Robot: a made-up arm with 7 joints. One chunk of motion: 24 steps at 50 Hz.
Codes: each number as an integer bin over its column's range. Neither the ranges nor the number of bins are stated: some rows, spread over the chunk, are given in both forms.
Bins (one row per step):
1: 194 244 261 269 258 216 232
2: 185 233 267 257 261 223 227
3: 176 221 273 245 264 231 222
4: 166 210 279 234 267 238 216
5: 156 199 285 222 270 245 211
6: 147 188 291 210 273 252 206
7: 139 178 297 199 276 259 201
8: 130 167 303 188 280 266 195
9: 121 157 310 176 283 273 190
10: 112 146 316 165 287 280 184
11: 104 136 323 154 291 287 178
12: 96 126 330 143 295 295 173
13: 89 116 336 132 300 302 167
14: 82 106 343 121 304 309 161
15: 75 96 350 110 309 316 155
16: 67 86 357 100 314 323 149
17: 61 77 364 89 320 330 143
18: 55 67 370 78 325 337 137
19: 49 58 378 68 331 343 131
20: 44 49 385 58 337 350 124
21: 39 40 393 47 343 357 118
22: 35 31 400 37 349 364 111
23: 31 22 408 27 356 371 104
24: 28 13 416 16 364 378 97
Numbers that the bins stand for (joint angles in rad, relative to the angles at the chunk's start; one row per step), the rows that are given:
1: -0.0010 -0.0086 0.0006 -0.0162 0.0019 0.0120 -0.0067
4: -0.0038 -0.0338 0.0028 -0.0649 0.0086 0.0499 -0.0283
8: -0.0073 -0.0658 0.0056 -0.1288 0.0182 0.0981 -0.0567
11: -0.0098 -0.0889 0.0079 -0.1760 0.0264 0.1342 -0.0796
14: -0.0120 -0.1112 0.0103 -0.2219 0.0361 0.1721 -0.1026
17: -0.0140 -0.1327 0.0127 -0.2663 0.0480 0.2083 -0.1269
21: -0.0162 -0.1603 0.0161 -0.3247 0.0651 0.2548 -0.1607
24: -0.0173 -0.1803 0.0188 -0.3678 0.0807 0.2910 -0.1890
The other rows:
2: -0.0019 -0.0167 0.0014 -0.0329 0.0041 0.0240 -0.0135
3: -0.0028 -0.0257 0.0021 -0.0496 0.0063 0.0378 -0.0202
5: -0.0047 -0.0420 0.0035 -0.0815 0.0108 0.0619 -0.0351
6: -0.0056 -0.0502 0.0042 -0.0982 0.0130 0.0740 -0.0418
7: -0.0064 -0.0576 0.0049 -0.1135 0.0152 0.0860 -0.0486
9: -0.0082 -0.0732 0.0064 -0.1455 0.0205 0.1101 -0.0634
10: -0.0090 -0.0814 0.0071 -0.1607 0.0234 0.1222 -0.0715
12: -0.0106 -0.0963 0.0087 -0.1913 0.0294 0.1480 -0.0864
13: -0.0113 -0.1037 0.0095 -0.2066 0.0331 0.1601 -0.0945
15: -0.0127 -0.1186 0.0111 -0.2372 0.0398 0.1842 -0.1107
16: -0.0134 -0.1260 0.0119 -0.2511 0.0435 0.1962 -0.1188
18: -0.0146 -0.1402 0.0134 -0.2816 0.0517 0.2204 -0.1350
19: -0.0152 -0.1469 0.0144 -0.2955 0.0561 0.2307 -0.1431
20: -0.0157 -0.1536 0.0152 -0.3094 0.0606 0.2427 -0.1526
22: -0.0166 -0.1669 0.0170 -0.3386 0.0695 0.2668 -0.1701
23: -0.0170 -0.1736 0.0179 -0.3525 0.0747 0.2789 -0.1796

